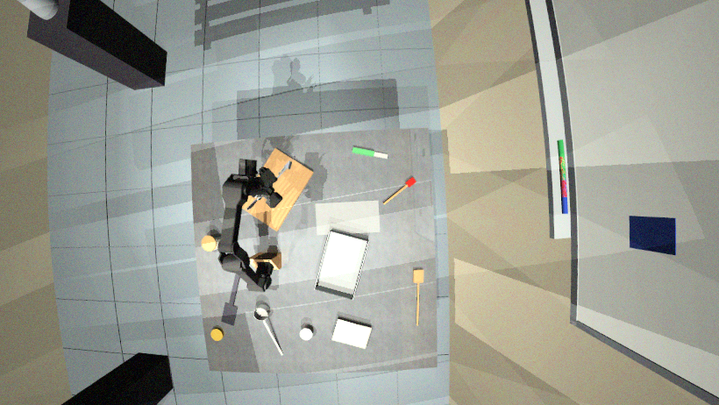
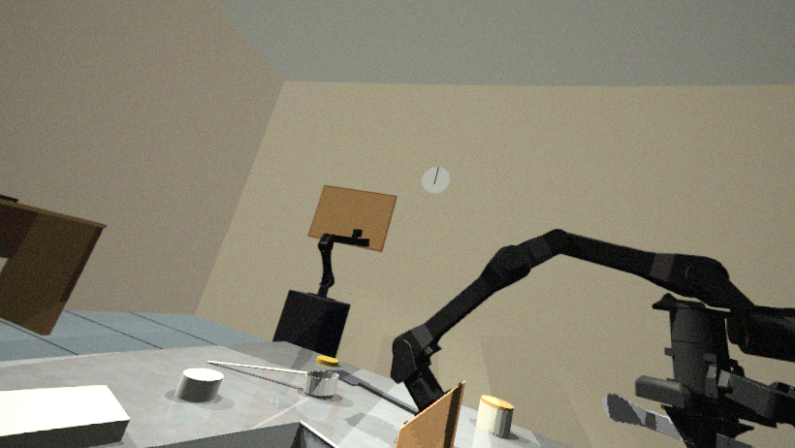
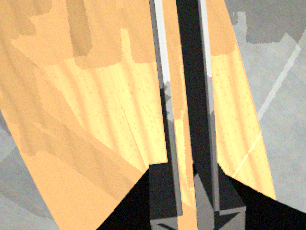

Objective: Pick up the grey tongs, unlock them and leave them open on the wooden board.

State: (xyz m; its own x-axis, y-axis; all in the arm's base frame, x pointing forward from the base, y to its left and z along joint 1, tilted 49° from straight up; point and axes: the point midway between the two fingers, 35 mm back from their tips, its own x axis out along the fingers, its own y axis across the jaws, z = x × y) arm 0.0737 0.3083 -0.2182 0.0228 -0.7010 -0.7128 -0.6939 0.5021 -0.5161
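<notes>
Now: the wooden board 130 mm below my gripper tip and 40 mm behind it. From my gripper tip the other things lie so: white box (760 mm to the right, 330 mm ahead, 130 mm below); roasting tin (380 mm to the right, 290 mm ahead, 110 mm below); dark spatula (600 mm to the right, 320 mm behind, 140 mm below).
</notes>
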